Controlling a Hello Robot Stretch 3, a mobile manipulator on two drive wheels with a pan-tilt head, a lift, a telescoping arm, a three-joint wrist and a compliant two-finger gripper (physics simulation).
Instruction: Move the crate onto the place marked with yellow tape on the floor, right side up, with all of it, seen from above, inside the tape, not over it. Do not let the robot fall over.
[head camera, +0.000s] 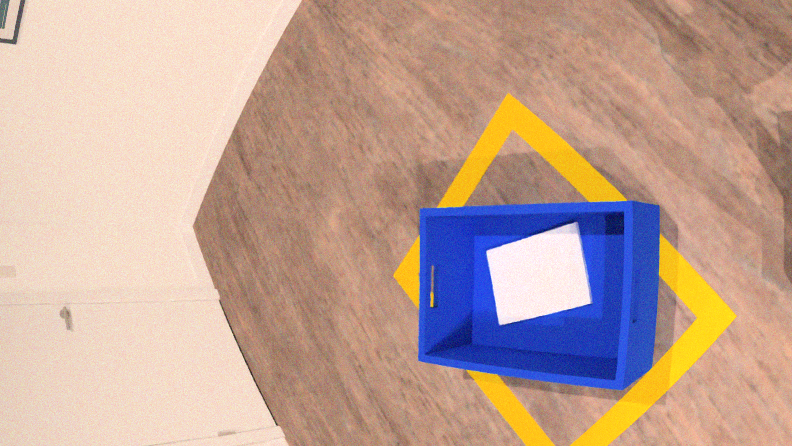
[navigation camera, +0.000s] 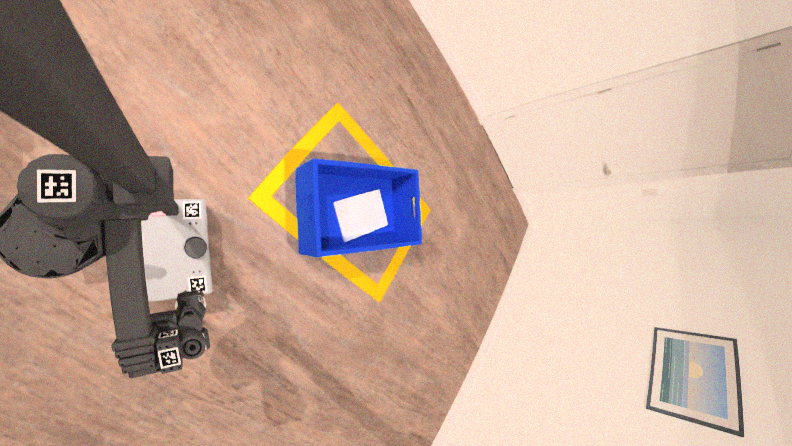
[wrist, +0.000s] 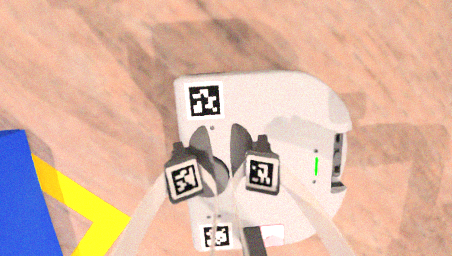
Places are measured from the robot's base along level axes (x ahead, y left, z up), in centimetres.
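Pixels of known places: gripper, fingertip midpoint: (wrist: 220, 143); robot's base, link origin: (navigation camera: 194, 245) (wrist: 211, 145).
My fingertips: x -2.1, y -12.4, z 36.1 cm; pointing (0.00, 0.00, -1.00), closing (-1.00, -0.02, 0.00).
Observation:
For each thing: its middle in the pictures, then the offset to it from my fingertips.
- blue crate, body centre: (head camera: 539, 289) (navigation camera: 361, 208) dx +76.8, dy +24.6, dz -25.0 cm
- white box, body centre: (head camera: 538, 276) (navigation camera: 362, 214) dx +82.5, dy +22.0, dz -33.5 cm
The blue crate (head camera: 447, 260) (navigation camera: 307, 206) stands right side up on the wooden floor, and one of its walls shows at the left edge of the wrist view (wrist: 17, 193). A white box (head camera: 538, 272) (navigation camera: 360, 215) lies inside it. The yellow tape square (head camera: 553, 155) (navigation camera: 358, 136) (wrist: 77, 197) lies turned like a diamond under the crate. The crate's corners reach over the tape on several sides. My gripper (wrist: 220, 143) (navigation camera: 192, 302) is shut and empty. It hangs over my own white base (wrist: 274, 105) (navigation camera: 170, 249), apart from the crate.
A cream wall (head camera: 110, 166) (navigation camera: 578, 240) bounds the floor beyond the crate. A framed picture (navigation camera: 672, 374) hangs on it. My dark mast and arm (navigation camera: 127, 278) stand beside the base.

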